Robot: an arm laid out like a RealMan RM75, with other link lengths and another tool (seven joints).
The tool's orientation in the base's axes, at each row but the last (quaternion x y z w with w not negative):
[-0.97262, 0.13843, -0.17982, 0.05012]
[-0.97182, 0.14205, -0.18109, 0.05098]
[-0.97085, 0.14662, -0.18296, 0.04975]
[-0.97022, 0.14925, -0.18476, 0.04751]
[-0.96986, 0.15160, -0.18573, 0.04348]
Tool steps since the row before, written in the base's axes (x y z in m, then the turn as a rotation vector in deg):
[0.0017, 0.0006, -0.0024, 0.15, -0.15, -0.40]
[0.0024, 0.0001, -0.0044, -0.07, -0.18, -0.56]
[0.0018, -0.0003, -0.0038, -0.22, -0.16, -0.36]
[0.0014, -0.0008, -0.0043, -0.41, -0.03, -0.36]
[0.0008, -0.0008, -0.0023, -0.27, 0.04, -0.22]
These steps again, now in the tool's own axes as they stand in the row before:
[0.0005, -0.0006, 0.0029, 0.04, 0.16, 0.42]
[0.0006, -0.0001, 0.0050, -0.20, 0.27, 0.49]
[0.0004, 0.0004, 0.0042, -0.27, 0.27, 0.25]
[0.0000, 0.0010, 0.0045, -0.48, 0.19, 0.18]
[0.0002, 0.0009, 0.0024, -0.33, 0.07, 0.10]

